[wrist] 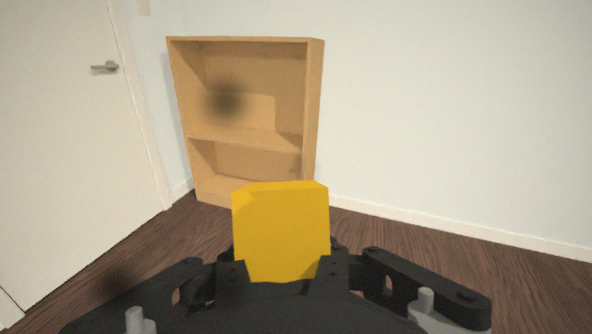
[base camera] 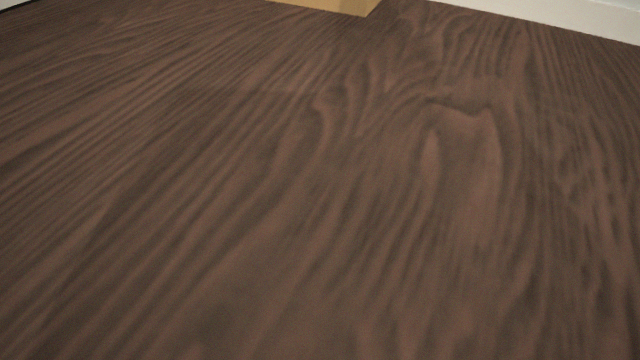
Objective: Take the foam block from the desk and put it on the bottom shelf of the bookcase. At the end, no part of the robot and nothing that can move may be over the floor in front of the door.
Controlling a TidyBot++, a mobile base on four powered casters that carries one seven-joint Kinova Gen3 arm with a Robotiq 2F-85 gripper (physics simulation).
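Frame: origin at the arm's base, x ahead, y left, z up, level; centimetres.
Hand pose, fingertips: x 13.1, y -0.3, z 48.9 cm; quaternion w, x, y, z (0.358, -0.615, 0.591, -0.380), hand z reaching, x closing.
Note:
Things, the pixels of their top centre, and the offset from my fingertips. "spot": a spot on its surface instead. Level surfaces: height alone.
- yellow foam block, top centre: (wrist: 285, 181) dy +0.0, dx -2.6, dz +7.0 cm
- middle shelf, surface height: dz -36.9 cm
- lever handle, surface spot: (wrist: 105, 66) spot: dy +81.3, dx +102.9, dz +4.1 cm
- floor, surface height: dz -88.5 cm
My gripper (wrist: 284, 244) is shut on the yellow foam block (wrist: 281, 227), which stands up between the fingertips in the wrist view. The wooden bookcase (wrist: 314, 100) stands beyond the block, a little left of the middle, against the wall. It has an upper compartment, a middle shelf (wrist: 245, 139) and a bottom shelf (wrist: 220, 184). The block hides the lower right part of the bookcase front. In the base camera view the foot of the bookcase (base camera: 330, 5) shows at the top edge. The desk does not show.
A white door (wrist: 60, 150) with a lever handle (wrist: 105, 66) is at the left, close to the bookcase's left side. A pale wall (wrist: 450, 110) with a white skirting board (wrist: 425, 221) (base camera: 560, 22) runs to the right. The floor (wrist: 400, 240) (base camera: 320, 200) is dark wood.

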